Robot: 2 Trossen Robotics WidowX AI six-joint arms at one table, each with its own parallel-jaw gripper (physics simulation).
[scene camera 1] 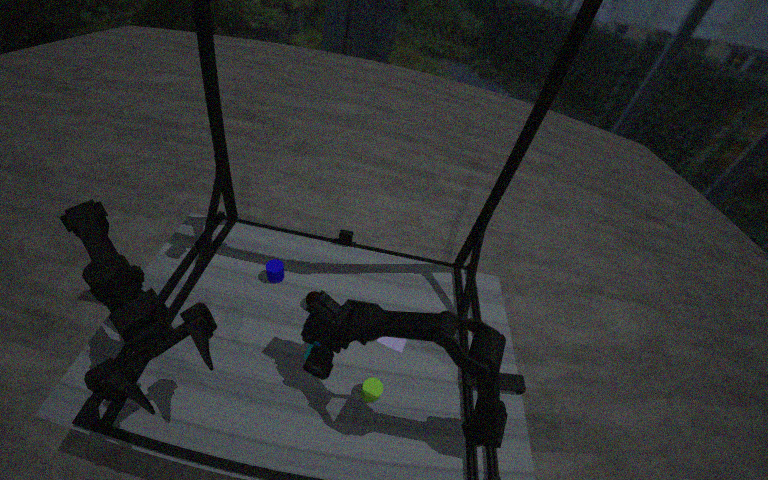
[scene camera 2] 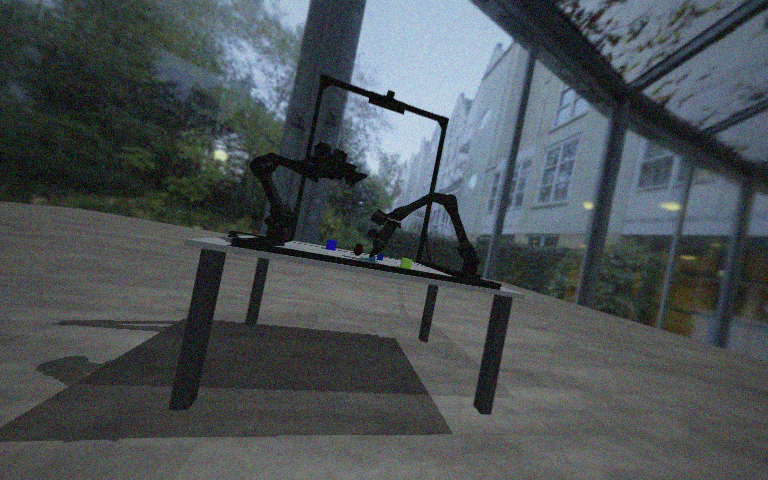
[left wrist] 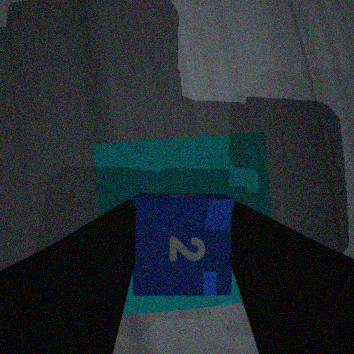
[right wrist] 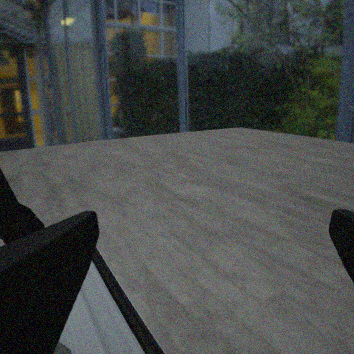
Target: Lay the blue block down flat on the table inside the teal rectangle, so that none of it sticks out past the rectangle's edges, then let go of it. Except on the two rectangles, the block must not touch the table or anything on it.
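Frame: origin at the left arm's base, x ahead, y left, z up, level; metres.
Seen in the pictures: left gripper, fingertip midpoint: (scene camera 1: 317, 348) (scene camera 2: 370, 257) (left wrist: 181, 212); right gripper, fingertip midpoint: (scene camera 1: 183, 390) (scene camera 2: 361, 171) (right wrist: 214, 222); left arm's base, link origin: (scene camera 1: 478, 432) (scene camera 2: 468, 276); right arm's base, link origin: (scene camera 2: 273, 240).
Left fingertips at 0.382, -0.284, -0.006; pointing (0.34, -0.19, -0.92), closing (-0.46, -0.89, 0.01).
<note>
Pixels of each thing's middle, then the offset from my left fingertips to it, as dx, dy, dz. "*": a spot on its surface instead.
- teal rectangle, surface spot: (left wrist: 160, 152) * +0.024, -0.004, -0.012
- blue cylinder, body centre: (scene camera 1: 275, 271) (scene camera 2: 331, 244) +0.120, -0.262, +0.014
- dark red object, body centre: (scene camera 1: 314, 299) (scene camera 2: 357, 250) +0.002, -0.152, +0.012
- lilac rectangle, surface spot: (scene camera 1: 394, 343) * -0.222, -0.001, -0.012
- lime-green cylinder, body centre: (scene camera 1: 371, 390) (scene camera 2: 406, 263) -0.127, +0.130, +0.009
My left gripper (scene camera 2: 376, 252) (left wrist: 181, 212) is shut on the blue block (scene camera 2: 380, 256) (left wrist: 183, 250), marked with a 2, and points down at the table. In the left wrist view the block lies across the lower part of the teal rectangle (left wrist: 160, 152). Teal shows above it and in a thin strip below it; the fingers hide parts of the rectangle's sides. Any gap under the block cannot be told. A piece of the teal rectangle (scene camera 1: 310, 350) shows beside the left wrist in scene camera 1, where the block is hidden. My right gripper (scene camera 1: 181, 390) (scene camera 2: 361, 178) (right wrist: 214, 222) is open, empty and raised.
A blue cylinder (scene camera 1: 275, 271) (scene camera 2: 331, 244) stands toward the back left. A dark red object (scene camera 1: 309, 300) (scene camera 2: 358, 249) is partly hidden behind the left gripper. A lilac rectangle (scene camera 1: 394, 343) lies under the left arm. A lime-green cylinder (scene camera 1: 372, 389) (scene camera 2: 406, 263) stands nearer the front.
</note>
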